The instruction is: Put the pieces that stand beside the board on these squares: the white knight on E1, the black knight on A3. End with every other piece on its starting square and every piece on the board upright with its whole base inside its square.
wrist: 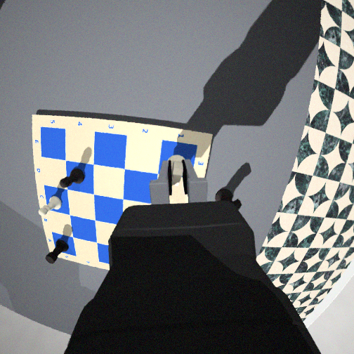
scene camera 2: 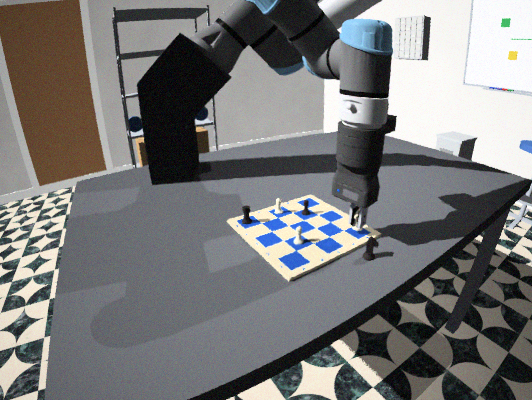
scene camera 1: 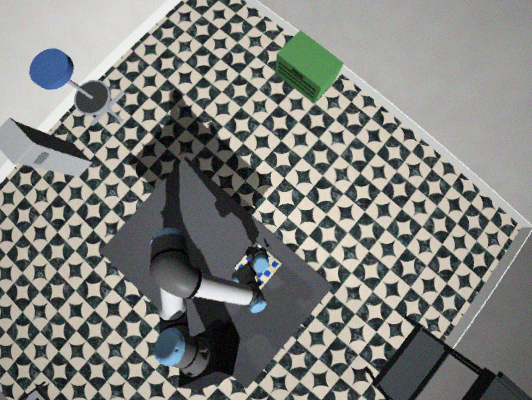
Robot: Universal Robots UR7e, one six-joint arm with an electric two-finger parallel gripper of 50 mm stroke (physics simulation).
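Frame: origin at the arm's base, x ahead, y left, z up, level; metres.
Where they show: gripper, fingertip midpoint: [scene camera 2: 356, 224]; arm's base at its link origin: [scene camera 2: 208, 56] [scene camera 1: 196, 355].
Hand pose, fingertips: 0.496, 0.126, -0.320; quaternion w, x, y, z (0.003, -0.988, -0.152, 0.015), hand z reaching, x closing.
Each offset is from my fingertips to the top centre of the thing, as dx, dy, dz. Level surfaces: height alone.
My gripper [scene camera 2: 357, 224] [wrist: 176, 170] is shut on the white knight [wrist: 176, 166], low over the E1 corner of the blue and cream board @(-0.069, -0.078, -0.019) [scene camera 1: 271, 258] [scene camera 2: 289, 274] [wrist: 127, 128]. Fingers mostly hide the knight; I cannot tell whether its base touches the square. The black knight @(+0.066, -0.023, +0.015) [scene camera 2: 370, 250] [wrist: 225, 196] stands upright on the table beside the board's 1 side, close to the gripper. On the board stand a black piece @(-0.139, -0.165, +0.014) [scene camera 2: 246, 215] [wrist: 61, 246] on A5, a white one @(-0.146, -0.090, +0.013) [scene camera 2: 279, 206] [wrist: 53, 203] on C5, a black one @(-0.114, -0.042, +0.013) [scene camera 2: 306, 207] [wrist: 76, 176] on D4, and a white one @(-0.028, -0.110, +0.013) [scene camera 2: 299, 235] on B2.
The dark grey table @(dz -0.025) [scene camera 1: 300, 285] [scene camera 2: 165, 280] [wrist: 125, 60] carries the board near one edge. The arm's wrist hides much of the board in scene camera 1, and the gripper body hides its near part in the wrist view. A shelf rack and a green cabinet [scene camera 1: 312, 62] stand away from the table.
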